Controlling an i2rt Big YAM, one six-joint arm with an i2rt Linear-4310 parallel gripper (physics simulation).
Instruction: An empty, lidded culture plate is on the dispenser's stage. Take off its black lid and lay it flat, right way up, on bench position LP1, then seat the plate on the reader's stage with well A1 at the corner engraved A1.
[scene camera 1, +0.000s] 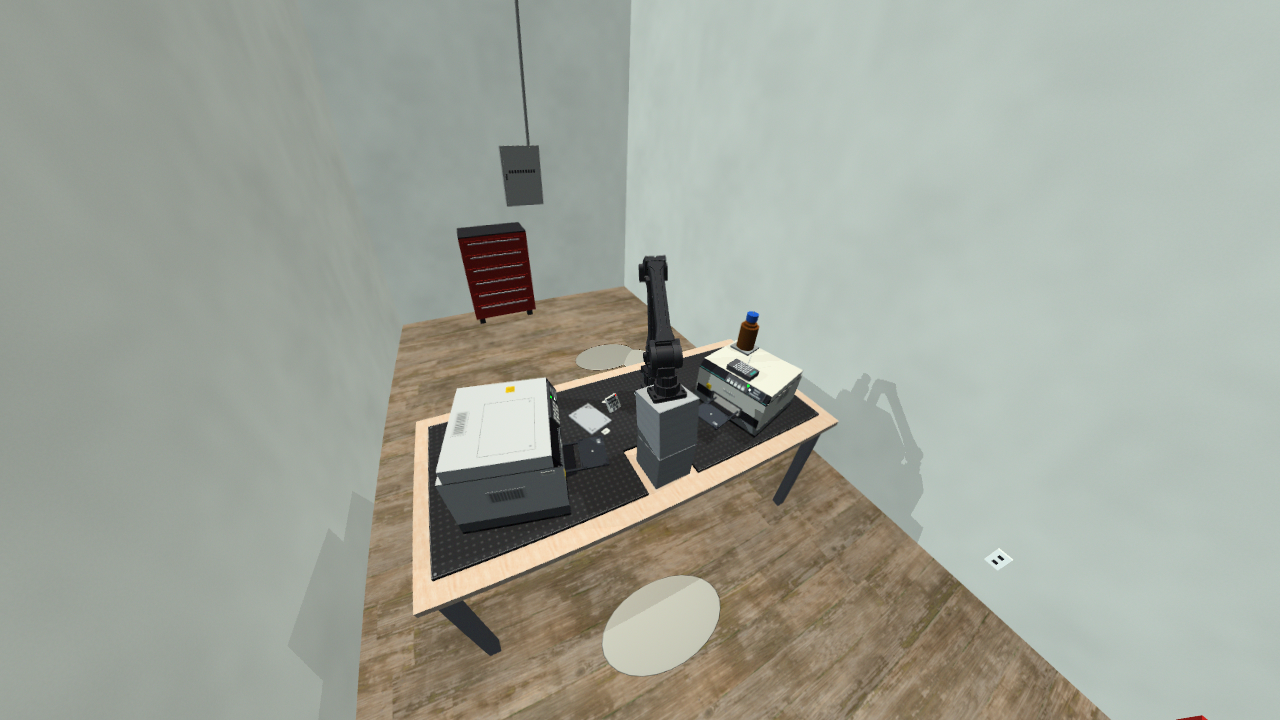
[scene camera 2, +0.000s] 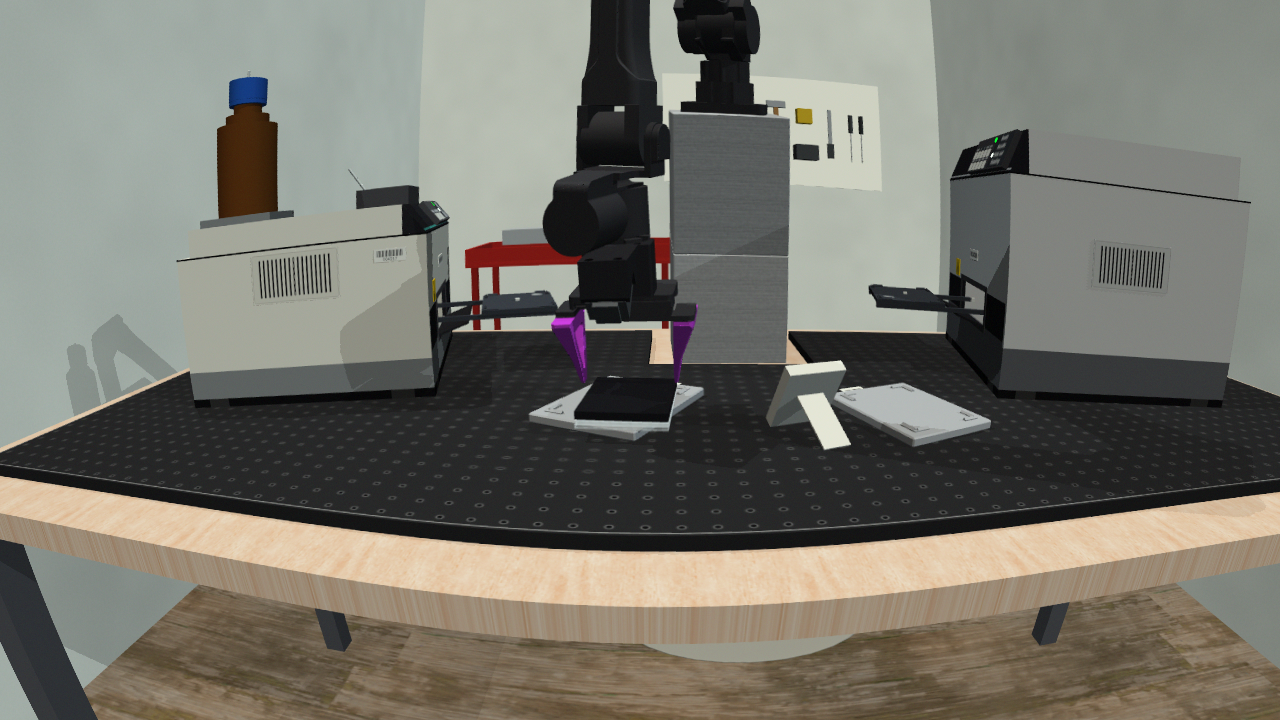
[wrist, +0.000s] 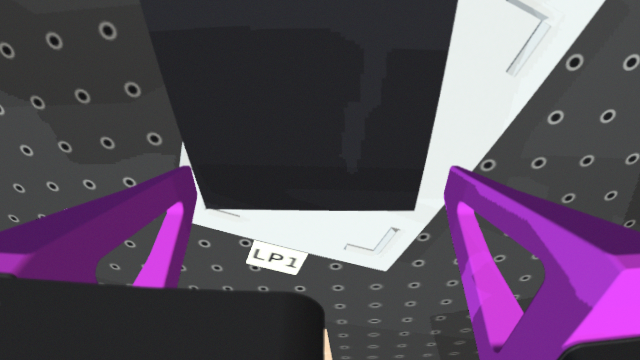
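Pixels of known places: gripper, fingertip midpoint: (scene camera 2: 630, 381) (wrist: 320, 180); arm's base, origin of the base link: (scene camera 1: 666, 394) (scene camera 2: 725, 112).
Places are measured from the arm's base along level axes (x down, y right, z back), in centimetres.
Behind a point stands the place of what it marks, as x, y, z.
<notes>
The black lid (scene camera 2: 626, 399) {32.1, 5.2, -37.0} (wrist: 300, 110) {32.2, 5.7, -33.2} lies black side up over the pale LP1 position (scene camera 2: 553, 414) {33.9, 12.5, -37.8} (wrist: 475, 100) {33.9, 11.9, -33.5}, turned at an angle to its corner guides. A pale band under the lid's front edge in scene camera 2 looks like the culture plate (scene camera 2: 621, 425) {33.2, 4.6, -41.3} beneath it; well A1 is hidden. My gripper (scene camera 2: 631, 379) {32.2, 6.6, -30.4} (wrist: 320, 180) {32.2, 6.6, -30.4} is open, its purple fingertips apart on either side of the lid's robot-side end, with nothing held. The dispenser's stage (scene camera 2: 519, 302) {27.0, 26.5, -13.2} (scene camera 1: 713, 413) {27.0, 28.9, -11.9} and the reader's stage (scene camera 2: 905, 296) {25.3, -26.0, -5.0} (scene camera 1: 590, 452) {25.4, -27.2, -2.0} show no plate.
The dispenser (scene camera 2: 304, 313) {23.9, 44.1, -39.5} with a brown bottle (scene camera 2: 247, 165) {5.0, 52.9, -40.4} is at the left in scene camera 2, the reader (scene camera 2: 1118, 286) {19.8, -53.4, -20.9} at the right. A propped pale stand (scene camera 2: 810, 391) {31.0, -12.2, -34.9} and a second pale plate position (scene camera 2: 917, 413) {33.9, -24.3, -31.2} are right of LP1. The robot pedestal (scene camera 2: 729, 197) {13.0, -0.9, -5.9} is behind.
</notes>
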